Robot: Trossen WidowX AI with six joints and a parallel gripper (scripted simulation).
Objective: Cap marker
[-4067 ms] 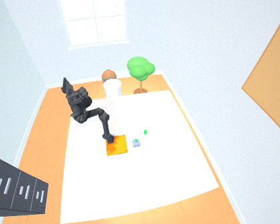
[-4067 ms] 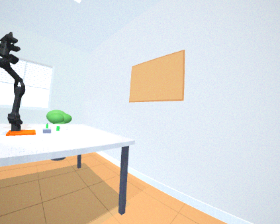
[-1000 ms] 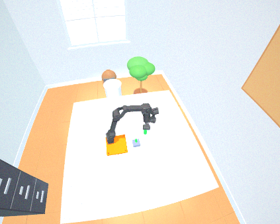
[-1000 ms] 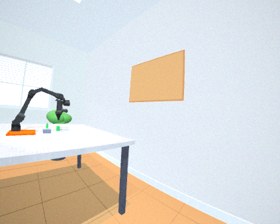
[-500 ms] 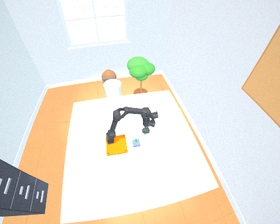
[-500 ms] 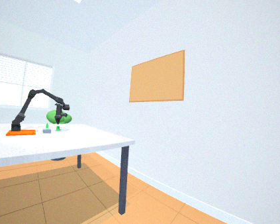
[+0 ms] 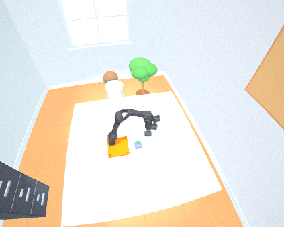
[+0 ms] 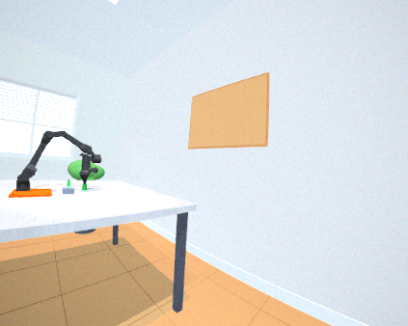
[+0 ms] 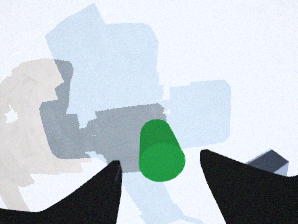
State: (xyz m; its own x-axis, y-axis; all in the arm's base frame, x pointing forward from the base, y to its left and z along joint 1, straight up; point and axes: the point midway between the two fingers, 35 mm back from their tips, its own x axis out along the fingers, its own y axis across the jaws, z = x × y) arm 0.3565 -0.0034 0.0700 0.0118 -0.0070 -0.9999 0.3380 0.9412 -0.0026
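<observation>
Now: the green cap 20 mm below my gripper tip. From my gripper tip the other things lie so: holder block (120 mm behind, 90 mm to the right, 30 mm below).
</observation>
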